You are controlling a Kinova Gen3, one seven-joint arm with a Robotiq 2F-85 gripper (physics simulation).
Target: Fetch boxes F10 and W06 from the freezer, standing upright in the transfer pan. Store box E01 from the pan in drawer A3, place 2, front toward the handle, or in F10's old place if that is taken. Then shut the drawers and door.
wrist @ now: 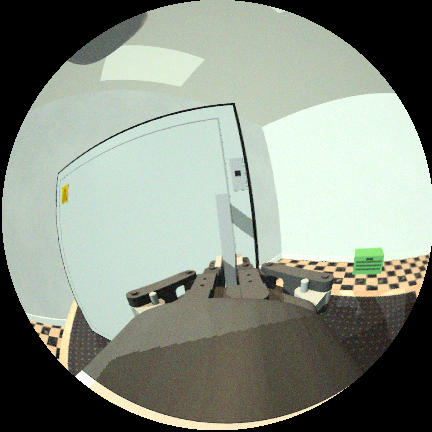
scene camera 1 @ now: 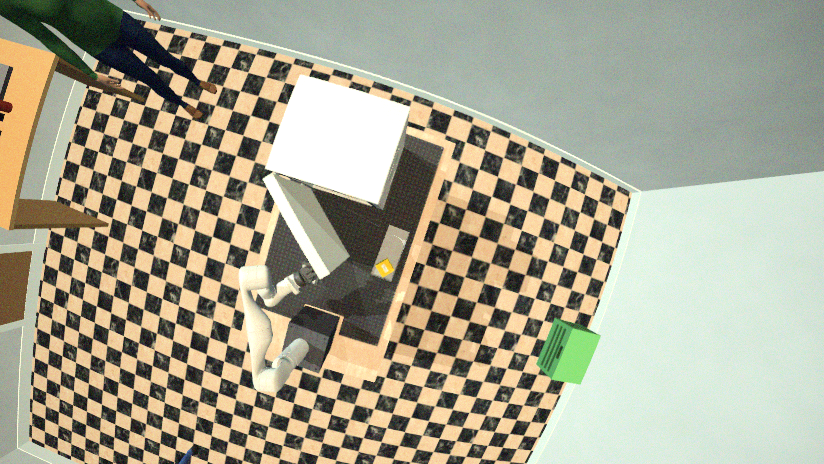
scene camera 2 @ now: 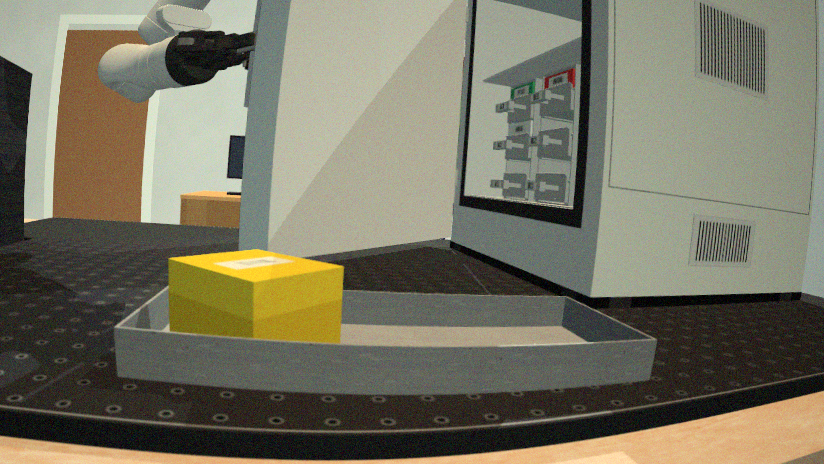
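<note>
The white freezer (scene camera 1: 340, 138) (scene camera 2: 651, 253) has its door (scene camera 1: 314, 224) (scene camera 2: 357, 144) (wrist: 140, 215) standing partly open. My gripper (scene camera 1: 315, 276) (scene camera 2: 249, 50) (wrist: 229, 262) is shut on the upright door handle (wrist: 225, 220), on the door's outer face near its free edge. Inside the freezer, in scene camera 2, are two columns of grey drawers (scene camera 2: 552, 187); a green box (scene camera 2: 523, 90) and a red box (scene camera 2: 559, 79) show above the top ones. A yellow box (scene camera 1: 384, 267) (scene camera 2: 213, 305) stands at one end of the grey pan (scene camera 1: 392, 242) (scene camera 2: 380, 368). Box and drawer codes are too small to read.
A dark block (scene camera 1: 314, 331) (scene camera 2: 11, 149) stands by the arm's base. The dark perforated table top (scene camera 1: 360, 334) lies under pan and freezer. A green crate (scene camera 1: 576, 351) (wrist: 368, 261) stands off to the side. A person (scene camera 1: 86, 28) stands near the wooden desk (scene camera 1: 28, 126).
</note>
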